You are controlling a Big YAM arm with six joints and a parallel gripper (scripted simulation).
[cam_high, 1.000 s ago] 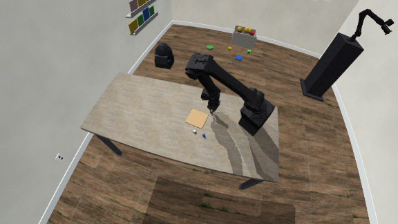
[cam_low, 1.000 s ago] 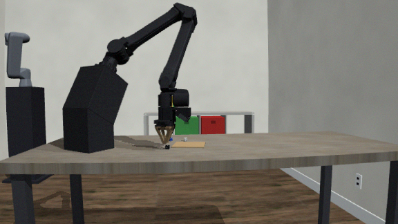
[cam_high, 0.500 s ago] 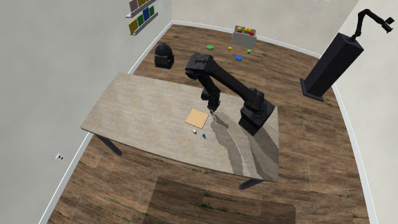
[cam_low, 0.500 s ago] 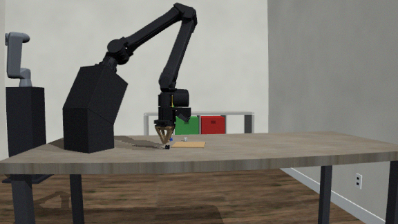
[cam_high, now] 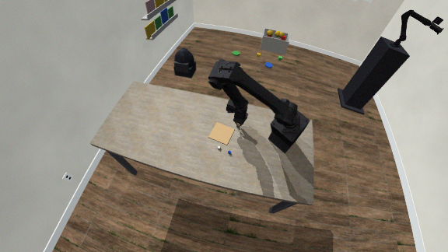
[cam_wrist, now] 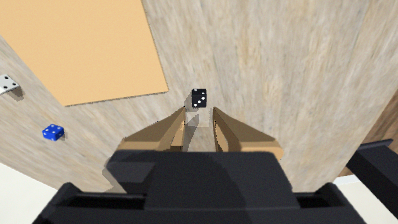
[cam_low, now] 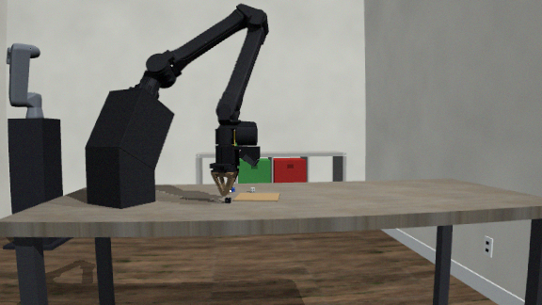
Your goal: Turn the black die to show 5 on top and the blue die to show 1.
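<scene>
Now: the black die 10 mm ahead of my hand and 20 mm below it. From my hand the other things lie so: blue die 10 mm ahead, 220 mm to the left, 20 mm below; white die 90 mm ahead, 210 mm to the left, 20 mm below; tan mat 100 mm ahead, 90 mm to the left, 30 mm below.
</scene>
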